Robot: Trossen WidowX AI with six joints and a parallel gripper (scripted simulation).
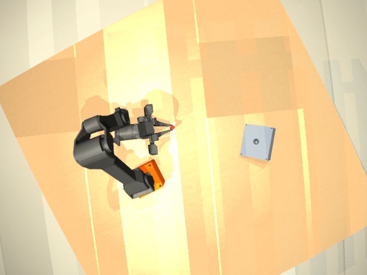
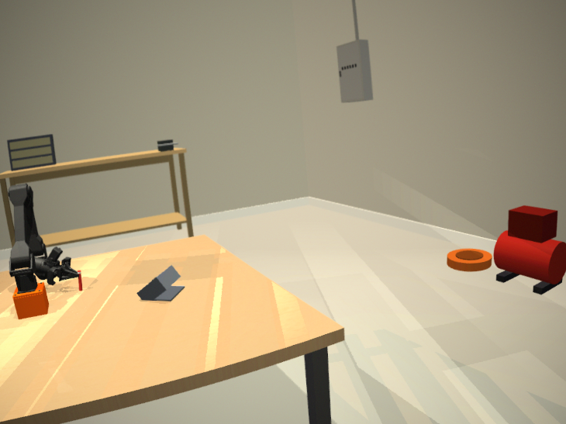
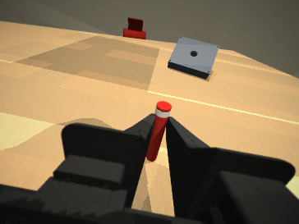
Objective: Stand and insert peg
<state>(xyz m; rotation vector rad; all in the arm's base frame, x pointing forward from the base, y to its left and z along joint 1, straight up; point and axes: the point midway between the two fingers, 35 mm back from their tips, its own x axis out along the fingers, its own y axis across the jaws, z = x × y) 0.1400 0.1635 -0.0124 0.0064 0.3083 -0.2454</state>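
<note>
Now: gripper tip 10 mm above the red peg. The rest, counted from my gripper tip: grey sloped panel: 300 mm ahead, 170 mm to the right, 30 mm below.
</note>
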